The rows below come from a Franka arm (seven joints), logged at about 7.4 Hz.
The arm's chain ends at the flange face. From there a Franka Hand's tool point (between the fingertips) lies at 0.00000 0.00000 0.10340 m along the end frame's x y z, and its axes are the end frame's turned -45 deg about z.
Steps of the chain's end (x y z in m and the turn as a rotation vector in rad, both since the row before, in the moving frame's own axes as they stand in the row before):
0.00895, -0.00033, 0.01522, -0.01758, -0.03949, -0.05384
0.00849, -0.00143, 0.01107, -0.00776, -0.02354, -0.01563
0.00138, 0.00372, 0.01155, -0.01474, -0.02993, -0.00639
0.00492, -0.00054, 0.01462, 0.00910, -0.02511, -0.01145
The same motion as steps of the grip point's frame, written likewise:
0.00235, 0.00461, 0.01512, 0.01549, -0.04035, -0.05384
0.00472, 0.00386, 0.01104, 0.01116, -0.02213, -0.01563
-0.00492, 0.00251, 0.01149, 0.01074, -0.03159, -0.00639
0.00268, 0.00060, 0.01458, 0.02419, -0.01132, -0.01145

